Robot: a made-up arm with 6 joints.
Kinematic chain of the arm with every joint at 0, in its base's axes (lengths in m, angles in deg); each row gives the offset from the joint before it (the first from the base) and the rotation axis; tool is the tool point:
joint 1: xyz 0 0 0.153 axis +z
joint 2: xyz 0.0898 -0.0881 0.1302 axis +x
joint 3: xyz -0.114 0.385 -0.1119 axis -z
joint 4: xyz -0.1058 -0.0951 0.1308 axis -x
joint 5: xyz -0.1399 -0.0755 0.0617 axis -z
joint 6: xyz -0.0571 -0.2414 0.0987 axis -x
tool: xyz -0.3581 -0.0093 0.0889
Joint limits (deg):
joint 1: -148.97..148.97
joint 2: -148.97..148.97
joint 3: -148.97..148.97
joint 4: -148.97..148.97
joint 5: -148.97..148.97
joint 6: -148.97..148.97
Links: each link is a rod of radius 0.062 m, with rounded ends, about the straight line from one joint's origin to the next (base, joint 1, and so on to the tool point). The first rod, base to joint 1, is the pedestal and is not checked.
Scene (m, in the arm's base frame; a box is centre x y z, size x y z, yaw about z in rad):
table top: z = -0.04
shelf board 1: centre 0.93 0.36 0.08 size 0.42 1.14 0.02 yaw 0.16
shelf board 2: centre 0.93 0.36 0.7 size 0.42 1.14 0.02 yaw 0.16
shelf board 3: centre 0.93 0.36 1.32 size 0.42 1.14 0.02 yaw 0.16
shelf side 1: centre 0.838 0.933 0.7 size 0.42 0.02 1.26 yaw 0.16
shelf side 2: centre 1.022 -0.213 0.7 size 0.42 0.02 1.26 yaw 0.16
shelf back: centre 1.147 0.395 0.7 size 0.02 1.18 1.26 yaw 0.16
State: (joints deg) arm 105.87 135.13 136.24 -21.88 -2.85 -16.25
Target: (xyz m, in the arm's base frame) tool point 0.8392 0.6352 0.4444
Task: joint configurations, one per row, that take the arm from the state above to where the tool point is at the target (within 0.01 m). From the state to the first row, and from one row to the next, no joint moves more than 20 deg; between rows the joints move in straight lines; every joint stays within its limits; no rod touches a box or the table.
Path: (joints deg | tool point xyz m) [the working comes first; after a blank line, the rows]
Joints at the target: 116.02 130.34 148.97 57.51 -42.38 -8.62
Straight joint move there: touches shelf board 2.

1: 96.66 123.20 134.96 -19.44 16.01 -9.63 | 0.8439 0.3136 1.1575
2: 87.45 111.27 133.68 -17.01 34.87 -3.01 | 0.7135 0.2958 1.1848
3: 78.24 99.34 132.40 -14.57 53.72 3.60 | 0.5954 0.2901 1.1497
4: 69.03 87.42 131.12 -12.14 72.58 10.22 | 0.5016 0.2786 1.0652
5: 76.14 89.18 133.35 1.48 54.83 8.09 | 0.4438 0.3745 1.1399
6: 83.24 90.95 135.58 15.10 37.08 5.96 | 0.4195 0.4123 1.2031
7: 90.34 92.71 137.82 28.72 19.33 3.84 | 0.4497 0.4281 1.2259
8: 97.44 94.48 140.05 42.34 1.58 1.71 | 0.5185 0.4573 1.1826
9: 104.54 96.24 142.28 55.96 -16.17 -0.42 | 0.5830 0.5131 1.0619
10: 111.64 98.01 144.51 69.58 -33.92 -2.55 | 0.5981 0.5770 0.8742
11: 118.74 99.77 146.74 83.20 -51.67 -4.68 | 0.5400 0.6086 0.6525
12: 125.84 101.54 148.97 96.82 -69.42 -6.81 | 0.4211 0.5677 0.4444
13: 120.93 115.94 148.97 77.17 -55.90 -7.72 | 0.6392 0.6277 0.4610
14: 116.02 130.34 148.97 57.51 -42.38 -8.62 | 0.8392 0.6352 0.4444

